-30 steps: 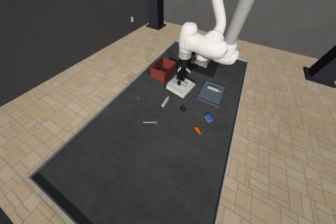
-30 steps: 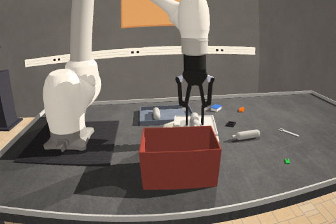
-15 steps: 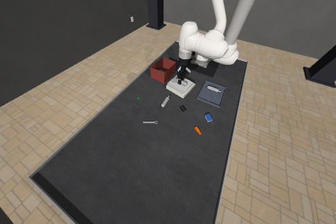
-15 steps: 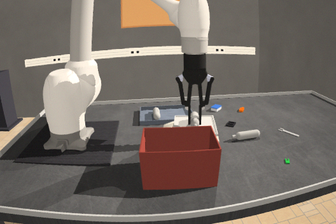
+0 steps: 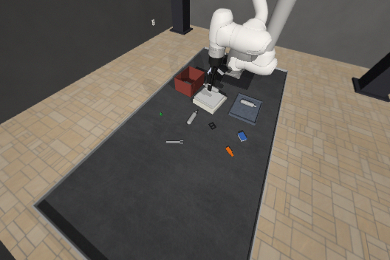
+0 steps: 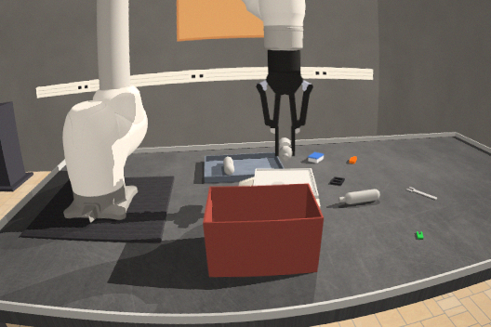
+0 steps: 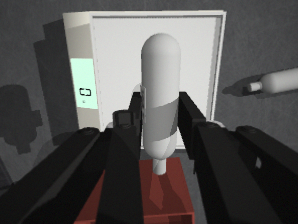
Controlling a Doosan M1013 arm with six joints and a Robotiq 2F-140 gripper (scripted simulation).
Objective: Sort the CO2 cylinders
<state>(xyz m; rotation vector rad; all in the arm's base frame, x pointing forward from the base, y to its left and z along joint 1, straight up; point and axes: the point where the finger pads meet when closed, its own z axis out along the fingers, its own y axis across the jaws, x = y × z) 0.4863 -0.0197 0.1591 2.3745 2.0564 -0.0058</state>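
The blue-grey tray is 9 cm behind my hand, 27 cm to the left of it and 16 cm below it. From my hand the other things lie so: scale (1 cm behind, 13 cm below); red scrap bin (8 cm behind, 22 cm to the right, 14 cm below); black part (18 cm ahead, 12 cm to the left, 16 cm below).
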